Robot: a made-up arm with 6 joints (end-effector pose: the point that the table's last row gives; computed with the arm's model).
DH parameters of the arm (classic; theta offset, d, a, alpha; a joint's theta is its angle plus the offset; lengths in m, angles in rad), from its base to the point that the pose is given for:
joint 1: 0 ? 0 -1.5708
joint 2: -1.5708 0 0.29 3.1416
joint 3: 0 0 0 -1.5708
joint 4: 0 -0.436 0 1.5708
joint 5: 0 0.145 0 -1.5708
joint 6: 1.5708 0 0 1.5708
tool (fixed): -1.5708 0 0 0
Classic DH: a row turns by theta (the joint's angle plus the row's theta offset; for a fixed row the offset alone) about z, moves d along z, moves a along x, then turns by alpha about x.
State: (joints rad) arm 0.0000 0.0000 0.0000 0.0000 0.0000 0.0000
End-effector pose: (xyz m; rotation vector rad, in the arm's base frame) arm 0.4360 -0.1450 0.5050 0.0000 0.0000 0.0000
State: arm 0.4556 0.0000 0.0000 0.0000 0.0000 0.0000
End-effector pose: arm 0.4553 0.0616 0.5050 0.0000 0.0000 0.4556
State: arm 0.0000 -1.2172 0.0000 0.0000 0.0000 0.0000
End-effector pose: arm -0.1211 -0.1450 0.7244 0.0000 -1.2172 0.0000
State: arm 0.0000 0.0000 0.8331 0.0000 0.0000 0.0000
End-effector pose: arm 0.2932 -0.1450 0.8277 0.0000 -0.8331 0.0000
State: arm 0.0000 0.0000 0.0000 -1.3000 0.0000 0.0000
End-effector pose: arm 0.4360 -0.0388 0.3653 1.3000 0.0000 0.0000
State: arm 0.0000 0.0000 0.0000 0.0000 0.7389 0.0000
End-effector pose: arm 0.4360 -0.1450 0.5050 0.0000 -0.7389 0.0000
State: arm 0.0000 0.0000 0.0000 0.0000 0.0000 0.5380
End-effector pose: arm 0.4360 -0.1450 0.5050 -0.5380 0.0000 0.0000
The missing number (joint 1, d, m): 0.215
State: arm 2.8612 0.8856 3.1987 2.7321 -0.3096 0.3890
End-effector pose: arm 0.0715 -0.1590 0.6808 -0.1056 -0.5329 -0.1541
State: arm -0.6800 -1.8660 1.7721 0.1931 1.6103 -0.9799
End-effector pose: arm -0.5930 0.2965 -0.1015 1.3297 0.6720 -0.9039
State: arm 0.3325 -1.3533 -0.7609 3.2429 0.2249 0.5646
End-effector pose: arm 0.0349 0.1647 0.5089 2.4834 0.2265 0.5881
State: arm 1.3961 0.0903 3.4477 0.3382 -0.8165 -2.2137
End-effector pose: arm 0.0670 -0.4073 0.3635 -1.4381 0.5710 -1.5561
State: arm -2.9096 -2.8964 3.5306 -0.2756 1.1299 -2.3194
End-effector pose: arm -0.3890 0.0515 -0.0429 -0.4835 -1.9234 -0.3489
